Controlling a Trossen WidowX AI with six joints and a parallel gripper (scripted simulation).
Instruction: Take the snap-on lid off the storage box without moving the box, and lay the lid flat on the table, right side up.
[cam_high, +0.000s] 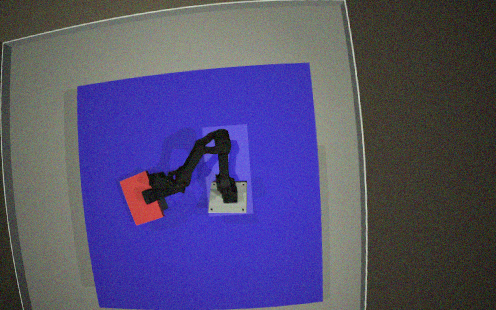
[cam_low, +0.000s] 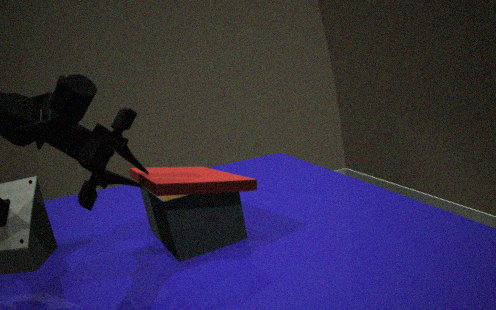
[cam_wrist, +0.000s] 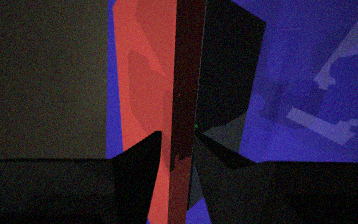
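Right now the lid is 7 cm ahead of my gripper tip, 3 cm to the left of it and 1 cm below it. Round my gripper tip: storage box: 6 cm ahead, 2 cm to the left, 8 cm below.
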